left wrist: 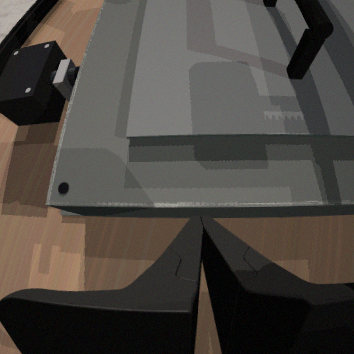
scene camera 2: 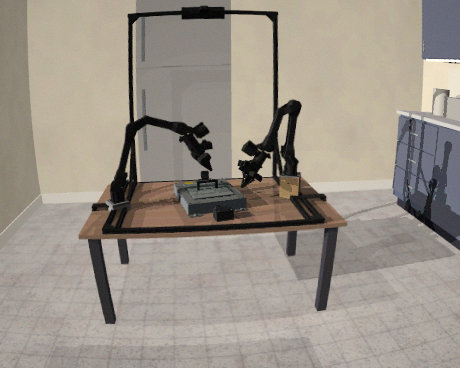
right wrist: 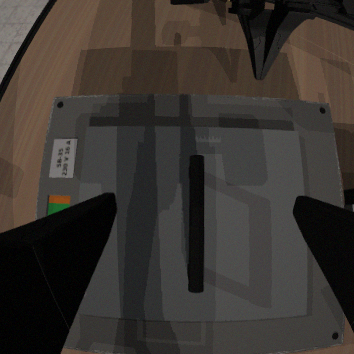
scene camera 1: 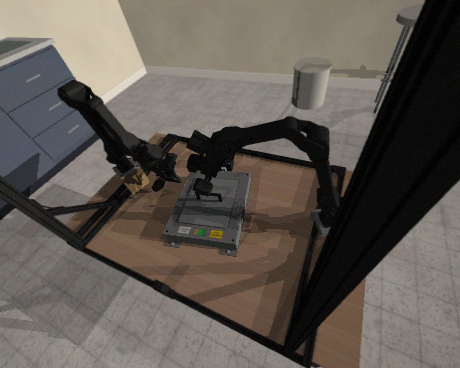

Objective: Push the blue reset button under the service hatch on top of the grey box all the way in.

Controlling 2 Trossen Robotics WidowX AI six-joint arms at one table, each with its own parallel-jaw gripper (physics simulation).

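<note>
The grey box [scene camera 1: 205, 241] [scene camera 2: 200, 206] [left wrist: 95, 180] [right wrist: 110, 336] lies on the table. Its hatch [scene camera 1: 200, 215] [left wrist: 165, 105] [right wrist: 280, 225] lies about flat on top, with a dark strip along one edge. A black bar handle [scene camera 1: 210, 195] [scene camera 2: 207, 182] [left wrist: 315, 22] [right wrist: 196, 225] stands up from it. The blue button does not show. My right gripper [right wrist: 206, 203] [scene camera 2: 207, 171] is open and empty above the hatch, a finger on each side of the handle in its wrist view. My left gripper [left wrist: 199, 223] [scene camera 1: 178, 180] [scene camera 2: 244, 185] [right wrist: 258, 78] is shut and empty beside the box.
A black block [left wrist: 32, 82] [scene camera 2: 223, 213] sits beside the box, a small grey piece facing the box wall. White, green-orange and yellow labels [scene camera 1: 216, 234] mark one end of the box. A wooden block [scene camera 1: 136, 181] [scene camera 2: 289, 186] stands by the left arm's base. Black rails edge the table.
</note>
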